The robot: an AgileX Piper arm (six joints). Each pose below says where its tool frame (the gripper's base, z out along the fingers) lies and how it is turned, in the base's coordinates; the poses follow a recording.
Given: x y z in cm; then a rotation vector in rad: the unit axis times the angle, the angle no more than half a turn.
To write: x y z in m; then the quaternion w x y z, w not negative. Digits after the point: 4 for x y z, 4 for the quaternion.
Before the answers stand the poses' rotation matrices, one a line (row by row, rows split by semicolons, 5 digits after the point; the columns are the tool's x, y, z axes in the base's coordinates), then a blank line. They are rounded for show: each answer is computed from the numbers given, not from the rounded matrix.
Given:
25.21 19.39 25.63 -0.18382 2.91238 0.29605
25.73 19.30 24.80 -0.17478 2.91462 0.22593
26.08 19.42 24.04 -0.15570 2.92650 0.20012
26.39 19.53 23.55 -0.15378 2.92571 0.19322
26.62 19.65 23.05 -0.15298 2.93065 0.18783
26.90 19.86 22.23 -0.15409 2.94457 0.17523
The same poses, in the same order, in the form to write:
-0.97059 -0.14399 0.19295; -0.10222 0.97208 0.21123; -0.21798 0.18530 -0.95820
-0.97036 -0.13376 0.20129; -0.10114 0.98119 0.16444; -0.21950 0.13921 -0.96563
-0.97368 -0.11833 0.19481; -0.09071 0.98525 0.14508; -0.20910 0.12359 -0.97005
-0.97353 -0.11671 0.19649; -0.08985 0.98600 0.14046; -0.21013 0.11908 -0.97039
-0.97452 -0.11540 0.19234; -0.08990 0.98656 0.13642; -0.20550 0.11565 -0.97180
-0.97702 -0.11417 0.17997; -0.09202 0.98763 0.12698; -0.19224 0.10750 -0.97544

0.2521 0.1939 0.2563 0.1040 -0.0623 0.9875 0.1004
0.2573 0.1930 0.2480 0.1063 -0.0593 0.9896 0.0767
0.2608 0.1942 0.2404 0.1019 -0.0527 0.9911 0.0678
0.2639 0.1953 0.2355 0.1026 -0.0521 0.9912 0.0655
0.2662 0.1965 0.2305 0.1003 -0.0518 0.9916 0.0636
0.2690 0.1986 0.2223 0.0938 -0.0519 0.9925 0.0591

